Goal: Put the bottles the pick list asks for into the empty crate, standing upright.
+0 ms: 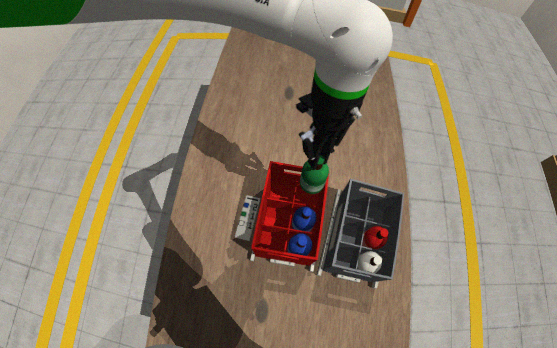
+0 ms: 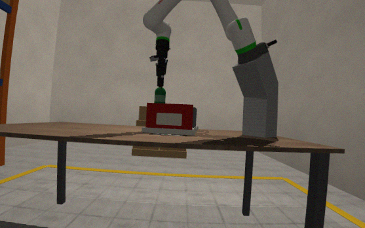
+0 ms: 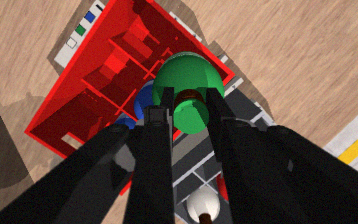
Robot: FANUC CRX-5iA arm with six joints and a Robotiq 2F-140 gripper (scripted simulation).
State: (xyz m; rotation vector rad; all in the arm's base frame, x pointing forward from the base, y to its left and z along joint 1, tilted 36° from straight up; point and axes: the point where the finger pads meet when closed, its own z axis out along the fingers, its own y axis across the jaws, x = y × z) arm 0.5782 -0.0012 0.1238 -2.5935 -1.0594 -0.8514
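My gripper is now 80 mm above the green-label bottle. Also, from my hand: grey crate 70 mm behind, 220 mm to the right, 250 mm below; then red crate 100 mm behind, 20 mm to the left, 250 mm below; then blue-label bottle 90 mm behind, 20 mm to the right, 250 mm below.
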